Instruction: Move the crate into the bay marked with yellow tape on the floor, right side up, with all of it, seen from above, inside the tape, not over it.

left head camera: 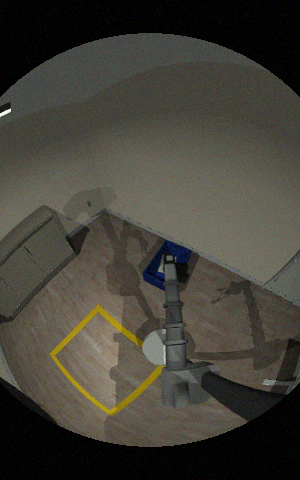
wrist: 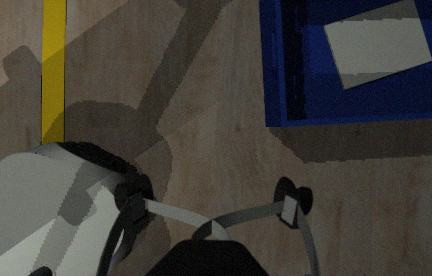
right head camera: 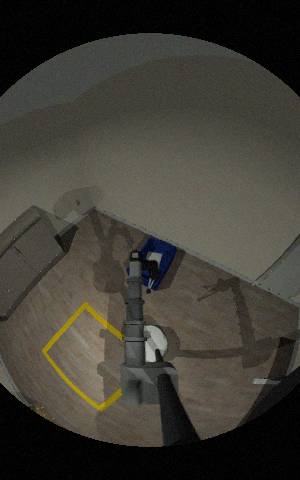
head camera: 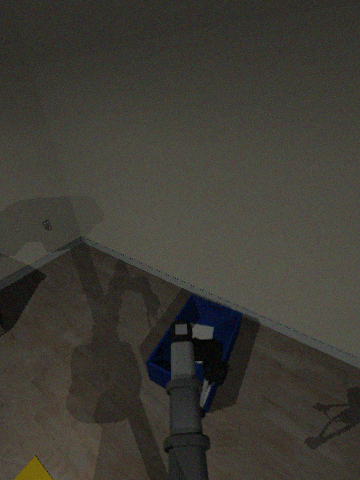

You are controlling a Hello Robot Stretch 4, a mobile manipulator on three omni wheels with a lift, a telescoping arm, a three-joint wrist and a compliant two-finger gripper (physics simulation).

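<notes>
The blue crate stands upright on the floor with its far end close to the wall. A pale rectangular sheet lies inside it. My gripper is open, with no object between its fingers. In the wrist view the crate is apart from the fingers, toward the upper right. In the head view my arm and wrist hang over the crate and hide part of it. The yellow tape marks the bay, left of my arm; the crate is outside it.
My pale round base is beside the bay's right side and covers part of the tape in the left head view. A grey cabinet stands at the left. The wall runs behind the crate.
</notes>
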